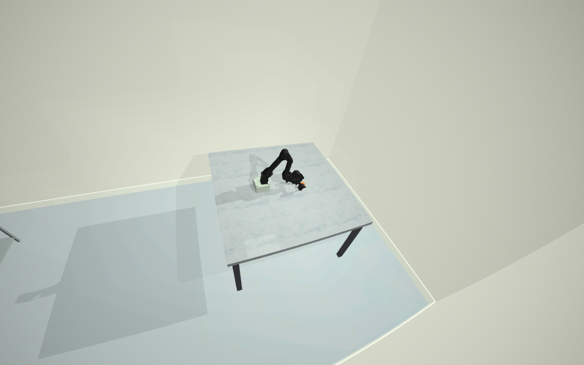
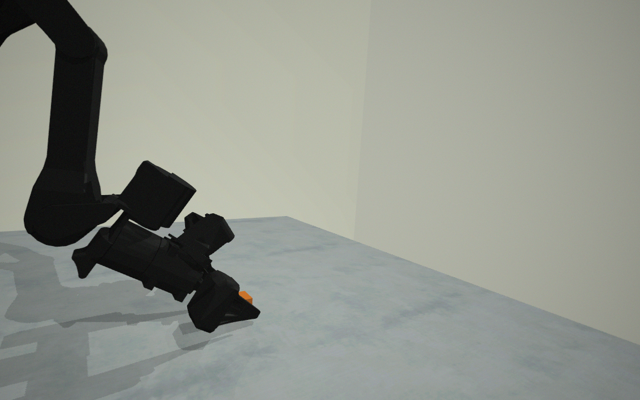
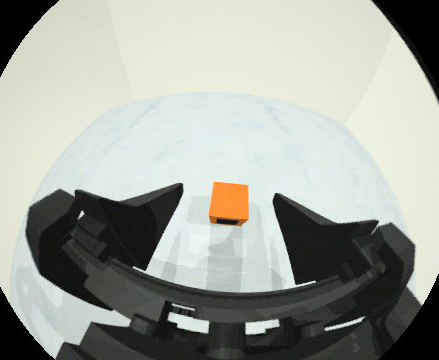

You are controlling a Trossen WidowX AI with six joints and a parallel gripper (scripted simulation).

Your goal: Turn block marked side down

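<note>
The block is 2 cm behind my gripper tip.
</note>
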